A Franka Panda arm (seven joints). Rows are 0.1 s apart.
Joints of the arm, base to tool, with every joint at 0 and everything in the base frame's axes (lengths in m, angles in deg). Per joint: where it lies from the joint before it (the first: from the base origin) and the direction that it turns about. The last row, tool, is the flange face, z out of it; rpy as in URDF.
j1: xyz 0 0 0.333 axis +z
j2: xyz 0 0 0 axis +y
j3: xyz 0 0 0.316 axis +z
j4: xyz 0.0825 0 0 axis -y
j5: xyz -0.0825 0 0.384 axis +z
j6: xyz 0 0 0 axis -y
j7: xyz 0.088 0 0 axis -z
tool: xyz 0 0 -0.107 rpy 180 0 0
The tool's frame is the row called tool.
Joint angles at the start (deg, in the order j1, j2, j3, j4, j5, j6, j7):
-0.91, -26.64, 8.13, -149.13, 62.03, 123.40, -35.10
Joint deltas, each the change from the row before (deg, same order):
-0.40, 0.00, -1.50, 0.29, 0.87, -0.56, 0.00
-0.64, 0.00, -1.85, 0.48, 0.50, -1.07, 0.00
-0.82, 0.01, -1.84, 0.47, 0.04, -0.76, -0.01
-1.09, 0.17, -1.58, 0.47, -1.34, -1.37, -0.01
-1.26, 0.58, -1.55, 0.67, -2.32, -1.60, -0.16
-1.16, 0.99, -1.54, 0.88, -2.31, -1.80, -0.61
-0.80, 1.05, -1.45, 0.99, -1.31, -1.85, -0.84
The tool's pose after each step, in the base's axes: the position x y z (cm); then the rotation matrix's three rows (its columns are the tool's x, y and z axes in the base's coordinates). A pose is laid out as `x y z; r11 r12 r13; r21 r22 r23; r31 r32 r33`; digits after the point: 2 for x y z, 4 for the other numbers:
39.79 7.48 42.79; 0.9694 0.1495 0.1948; -0.0427 -0.6786 0.7333; 0.2419 -0.7191 -0.6514
40.12 6.00 43.26; 0.9678 0.1283 0.2168; -0.0797 -0.6605 0.7466; 0.2390 -0.7398 -0.6290
40.42 4.29 43.71; 0.9639 0.1084 0.2431; -0.1167 -0.6486 0.7521; 0.2392 -0.7534 -0.6125
40.55 2.62 43.89; 0.9636 0.0956 0.2497; -0.1304 -0.6473 0.7510; 0.2334 -0.7562 -0.6113
40.69 0.82 43.86; 0.9657 0.0857 0.2452; -0.1308 -0.6551 0.7441; 0.2244 -0.7507 -0.6214
40.86 -0.91 43.67; 0.9689 0.0812 0.2338; -0.1230 -0.6621 0.7393; 0.2148 -0.7450 -0.6315
41.05 -2.31 43.57; 0.9712 0.0809 0.2242; -0.1167 -0.6588 0.7432; 0.2078 -0.7479 -0.6304

